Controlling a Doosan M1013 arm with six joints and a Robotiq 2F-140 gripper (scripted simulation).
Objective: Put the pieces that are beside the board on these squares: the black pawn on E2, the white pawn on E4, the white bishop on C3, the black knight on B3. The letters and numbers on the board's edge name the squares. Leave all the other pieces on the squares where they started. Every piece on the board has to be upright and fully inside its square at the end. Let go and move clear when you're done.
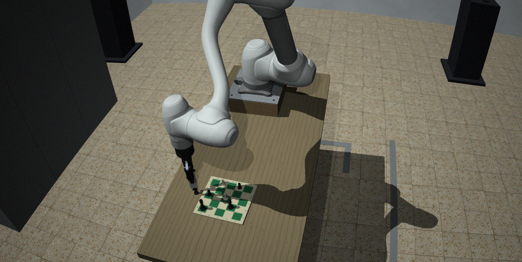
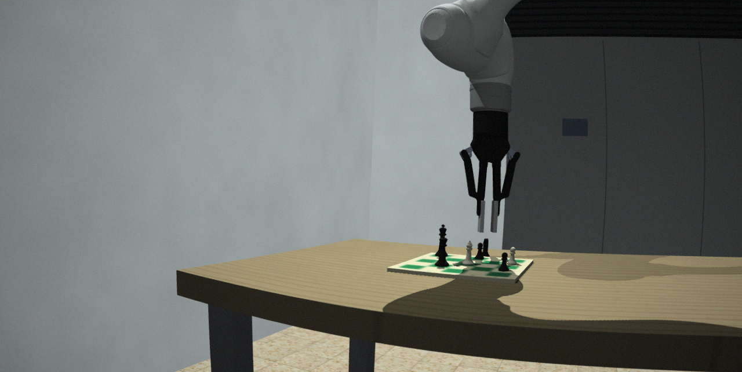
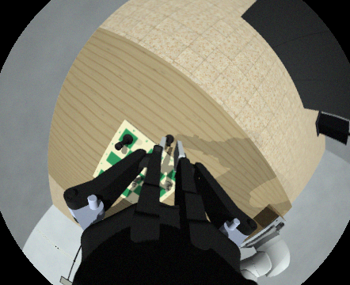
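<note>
The black knight lies 7 cm below my hand. Also, from my hand: white bishop: 1 cm ahead, 14 cm to the left, 6 cm below; then white pawn: 7 cm behind, 11 cm to the left, 7 cm below; then green-and-cream chessboard: 1 cm ahead, 14 cm to the left, 8 cm below.
</note>
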